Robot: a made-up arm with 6 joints.
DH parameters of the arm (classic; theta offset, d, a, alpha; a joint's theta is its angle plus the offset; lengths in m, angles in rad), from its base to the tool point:
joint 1: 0 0.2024 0.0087 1.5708
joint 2: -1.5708 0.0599 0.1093 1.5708
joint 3: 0 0.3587 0.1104 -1.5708
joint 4: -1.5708 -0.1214 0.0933 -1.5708
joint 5: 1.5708 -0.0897 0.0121 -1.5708
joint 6: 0 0.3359 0.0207 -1.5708
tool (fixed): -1.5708 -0.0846 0 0
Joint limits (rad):
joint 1: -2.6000..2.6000
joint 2: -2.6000..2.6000
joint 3: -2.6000..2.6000
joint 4: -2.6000..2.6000
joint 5: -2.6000..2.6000
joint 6: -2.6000..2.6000
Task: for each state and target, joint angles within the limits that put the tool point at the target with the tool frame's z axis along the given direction. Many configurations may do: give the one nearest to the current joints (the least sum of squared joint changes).
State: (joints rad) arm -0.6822 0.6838 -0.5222 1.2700 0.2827 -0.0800
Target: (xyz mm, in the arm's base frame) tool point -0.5 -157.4 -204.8 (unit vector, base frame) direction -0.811 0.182 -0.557
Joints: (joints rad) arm -0.6466 1.1573 -1.0742 1.3423 0.9205 -0.4236
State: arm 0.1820 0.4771 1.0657 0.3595 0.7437 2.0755
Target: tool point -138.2 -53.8 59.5 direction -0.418 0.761 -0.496
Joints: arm -0.4663 1.0801 1.7500 -0.3908 1.0696 1.4837
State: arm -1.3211 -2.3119 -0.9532 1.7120 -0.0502 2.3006
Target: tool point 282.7 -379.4 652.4 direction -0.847 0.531 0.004
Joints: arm -0.9392 -2.5217 -1.5249 2.3413 0.4606 2.4672
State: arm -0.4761 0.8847 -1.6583 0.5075 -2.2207 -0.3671
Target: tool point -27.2 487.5 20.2 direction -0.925 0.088 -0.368
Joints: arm -1.1878 1.0316 -1.3692 0.5281 -1.3339 -0.0381
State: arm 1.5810 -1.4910 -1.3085 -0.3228 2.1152 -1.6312
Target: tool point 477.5 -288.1 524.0 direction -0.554 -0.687 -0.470
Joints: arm 2.0968 -0.9329 -1.5657 -0.7074 2.2316 -2.1006
